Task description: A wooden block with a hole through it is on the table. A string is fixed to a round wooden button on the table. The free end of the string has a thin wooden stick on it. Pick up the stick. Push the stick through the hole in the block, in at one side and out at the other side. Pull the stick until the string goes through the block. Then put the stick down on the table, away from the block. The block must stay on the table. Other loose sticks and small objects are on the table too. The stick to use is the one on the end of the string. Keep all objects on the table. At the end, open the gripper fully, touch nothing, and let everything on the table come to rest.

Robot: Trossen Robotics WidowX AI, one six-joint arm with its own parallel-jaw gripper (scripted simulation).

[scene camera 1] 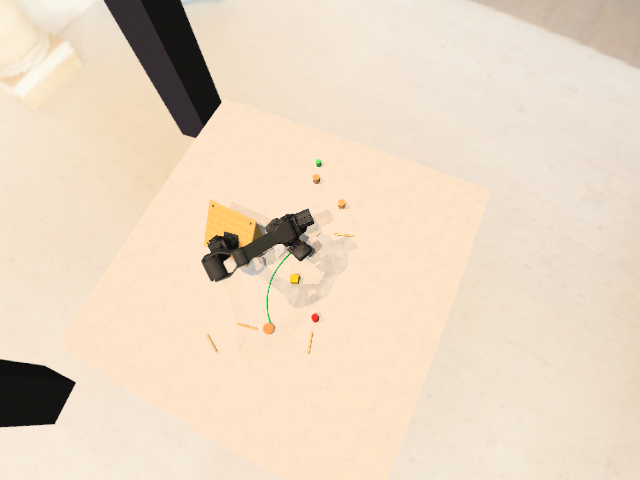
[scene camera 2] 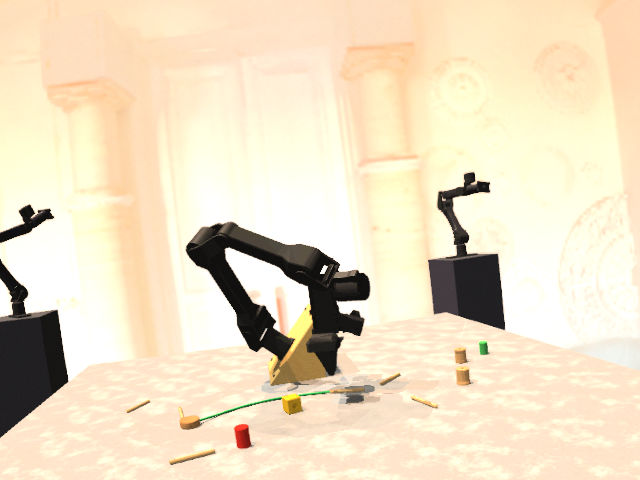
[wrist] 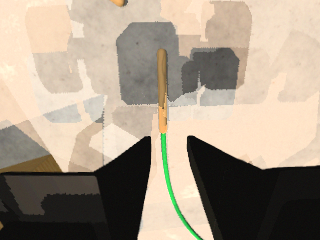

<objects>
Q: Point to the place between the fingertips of the gripper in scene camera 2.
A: At 332, 373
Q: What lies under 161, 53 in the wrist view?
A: A thin wooden stick.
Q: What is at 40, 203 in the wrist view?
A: The gripper.
</objects>
